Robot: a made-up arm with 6 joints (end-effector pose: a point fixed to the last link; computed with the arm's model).
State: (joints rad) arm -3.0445 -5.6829 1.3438 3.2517 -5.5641 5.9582
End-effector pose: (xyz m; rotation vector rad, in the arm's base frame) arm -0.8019 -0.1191 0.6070 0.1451 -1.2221 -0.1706
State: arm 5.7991 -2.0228 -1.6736 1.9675 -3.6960 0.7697
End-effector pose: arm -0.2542 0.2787 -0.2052 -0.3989 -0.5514 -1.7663
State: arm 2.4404 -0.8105 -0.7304 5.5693 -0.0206 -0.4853
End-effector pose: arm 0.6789 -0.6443 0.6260 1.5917 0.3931 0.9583
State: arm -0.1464 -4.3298 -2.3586 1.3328 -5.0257 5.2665
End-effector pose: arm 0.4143 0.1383 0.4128 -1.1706 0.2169 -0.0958
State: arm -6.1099 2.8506 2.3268 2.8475 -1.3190 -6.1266
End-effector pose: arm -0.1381 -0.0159 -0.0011 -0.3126 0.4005 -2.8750
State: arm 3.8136 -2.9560 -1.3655 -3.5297 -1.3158 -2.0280
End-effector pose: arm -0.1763 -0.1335 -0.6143 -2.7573 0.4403 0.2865
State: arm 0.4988 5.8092 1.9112 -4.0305 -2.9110 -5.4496
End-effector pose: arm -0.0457 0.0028 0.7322 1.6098 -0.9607 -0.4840
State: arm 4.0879 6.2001 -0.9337 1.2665 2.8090 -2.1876
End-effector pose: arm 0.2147 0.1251 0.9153 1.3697 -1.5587 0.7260
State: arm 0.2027 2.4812 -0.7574 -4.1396 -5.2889 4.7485
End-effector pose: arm 0.7569 0.3217 -0.2187 -0.3612 1.2622 1.3591
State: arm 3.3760 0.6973 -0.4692 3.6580 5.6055 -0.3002
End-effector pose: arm -0.5174 -0.2272 1.1162 0.3476 -0.8199 0.4594
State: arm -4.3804 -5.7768 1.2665 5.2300 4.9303 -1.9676
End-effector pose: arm -0.3980 0.5860 0.7103 0.0226 -1.1264 -0.0662
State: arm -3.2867 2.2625 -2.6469 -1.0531 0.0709 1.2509
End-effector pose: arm -0.2449 -0.0072 0.3557 -0.5429 -0.0005 -3.0297
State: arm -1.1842 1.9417 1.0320 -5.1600 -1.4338 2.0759
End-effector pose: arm 0.1660 -0.6410 -0.3537 1.2613 -1.0389 -0.0497
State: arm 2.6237 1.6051 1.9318 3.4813 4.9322 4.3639
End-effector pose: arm -0.2890 0.0458 -0.1118 -0.8259 1.6344 -2.0706
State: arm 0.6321 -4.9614 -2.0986 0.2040 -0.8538 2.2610
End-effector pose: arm 0.0894 0.1004 0.6196 1.6293 1.5540 -2.1435
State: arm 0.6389 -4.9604 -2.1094 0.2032 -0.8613 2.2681
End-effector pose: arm 0.0869 0.0996 0.6138 1.6379 1.5610 -2.1168
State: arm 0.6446 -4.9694 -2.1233 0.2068 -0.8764 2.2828
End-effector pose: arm 0.0815 0.0956 0.6068 1.6634 1.5694 -2.0600
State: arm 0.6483 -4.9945 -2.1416 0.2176 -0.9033 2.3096
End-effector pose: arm 0.0721 0.0867 0.5980 1.7147 1.5774 -1.9556
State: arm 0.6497 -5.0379 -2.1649 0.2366 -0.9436 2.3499
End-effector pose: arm 0.0590 0.0730 0.5865 1.7928 1.5803 -1.7970
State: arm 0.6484 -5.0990 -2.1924 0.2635 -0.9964 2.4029
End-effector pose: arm 0.0439 0.0557 0.5722 1.8926 1.5704 -1.5870
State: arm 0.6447 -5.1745 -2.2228 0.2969 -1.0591 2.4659
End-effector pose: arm 0.0289 0.0370 0.5553 2.0039 1.5410 -1.3360
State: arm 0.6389 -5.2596 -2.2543 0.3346 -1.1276 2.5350
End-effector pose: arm 0.0159 0.0188 0.5373 2.1149 1.4886 -1.0602
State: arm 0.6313 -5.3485 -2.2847 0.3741 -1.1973 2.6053
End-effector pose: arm 0.0058 0.0028 0.5200 2.2145 1.4153 -0.7791
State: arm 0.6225 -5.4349 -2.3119 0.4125 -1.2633 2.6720
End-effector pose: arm -0.0014 -0.0105 0.5055 2.2951 1.3283 -0.5130
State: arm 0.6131 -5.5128 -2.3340 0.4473 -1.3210 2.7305
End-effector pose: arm -0.0066 -0.0212 0.4946 2.3534 1.2383 -0.2807
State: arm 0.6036 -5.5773 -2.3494 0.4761 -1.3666 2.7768
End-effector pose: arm -0.0106 -0.0295 0.4878 2.3909 1.1569 -0.0974
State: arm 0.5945 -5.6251 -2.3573 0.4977 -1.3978 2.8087
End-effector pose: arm -0.0143 -0.0357 0.4846 2.4118 1.0932 0.0282
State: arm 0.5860 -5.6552 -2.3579 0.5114 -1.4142 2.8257
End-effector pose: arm -0.0179 -0.0403 0.4844 2.4213 1.0520 0.0950
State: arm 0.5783 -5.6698 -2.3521 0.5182 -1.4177 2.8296
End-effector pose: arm -0.0214 -0.0434 0.4865 2.4236 1.0327 0.1108
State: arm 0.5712 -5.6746 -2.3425 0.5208 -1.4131 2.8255
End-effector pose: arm -0.0249 -0.0456 0.4900 2.4221 1.0272 0.0950
